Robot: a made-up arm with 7 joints. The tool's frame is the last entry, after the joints.
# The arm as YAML. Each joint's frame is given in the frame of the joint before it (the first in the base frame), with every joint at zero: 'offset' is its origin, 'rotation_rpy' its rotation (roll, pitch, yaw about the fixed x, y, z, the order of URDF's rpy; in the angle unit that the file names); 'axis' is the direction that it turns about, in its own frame. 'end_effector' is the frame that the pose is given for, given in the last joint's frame.
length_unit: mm
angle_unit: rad
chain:
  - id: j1
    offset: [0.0, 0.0, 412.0]
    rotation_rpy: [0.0, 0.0, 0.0]
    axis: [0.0, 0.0, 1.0]
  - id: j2
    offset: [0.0, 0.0, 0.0]
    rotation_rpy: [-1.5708, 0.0, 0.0]
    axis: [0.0, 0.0, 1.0]
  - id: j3
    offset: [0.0, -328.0, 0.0]
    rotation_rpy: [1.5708, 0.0, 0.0]
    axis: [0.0, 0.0, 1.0]
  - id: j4
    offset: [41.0, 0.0, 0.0]
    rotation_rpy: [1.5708, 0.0, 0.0]
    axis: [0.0, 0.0, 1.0]
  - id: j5
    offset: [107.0, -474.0, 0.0]
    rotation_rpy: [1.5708, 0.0, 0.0]
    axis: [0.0, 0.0, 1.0]
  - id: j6
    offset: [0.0, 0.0, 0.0]
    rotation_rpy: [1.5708, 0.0, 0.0]
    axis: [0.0, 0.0, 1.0]
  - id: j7
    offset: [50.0, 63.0, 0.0]
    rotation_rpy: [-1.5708, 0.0, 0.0]
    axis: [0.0, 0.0, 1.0]
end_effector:
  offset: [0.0, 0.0, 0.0]
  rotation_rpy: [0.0, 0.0, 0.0]
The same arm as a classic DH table. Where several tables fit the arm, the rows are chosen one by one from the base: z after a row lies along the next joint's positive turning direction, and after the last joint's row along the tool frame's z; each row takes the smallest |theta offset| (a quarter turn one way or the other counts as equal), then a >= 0, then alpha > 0; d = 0 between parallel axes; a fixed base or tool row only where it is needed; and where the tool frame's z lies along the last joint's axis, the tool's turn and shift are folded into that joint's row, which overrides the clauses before.
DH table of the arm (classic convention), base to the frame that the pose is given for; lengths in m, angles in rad. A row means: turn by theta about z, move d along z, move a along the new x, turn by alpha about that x. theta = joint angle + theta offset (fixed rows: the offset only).
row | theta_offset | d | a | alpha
j1 | 0 | 0.412 | 0 | -1.5708
j2 | 0 | 0 | 0 | 1.5708
j3 | 0 | 0.328 | 0.041 | 1.5708
j4 | 0 | 0 | 0.107 | 1.5708
j5 | 0 | 0.474 | 0 | 1.5708
j6 | 0 | 0 | 0.05 | -1.5708
j7 | 0 | 0.063 | 0 | 0

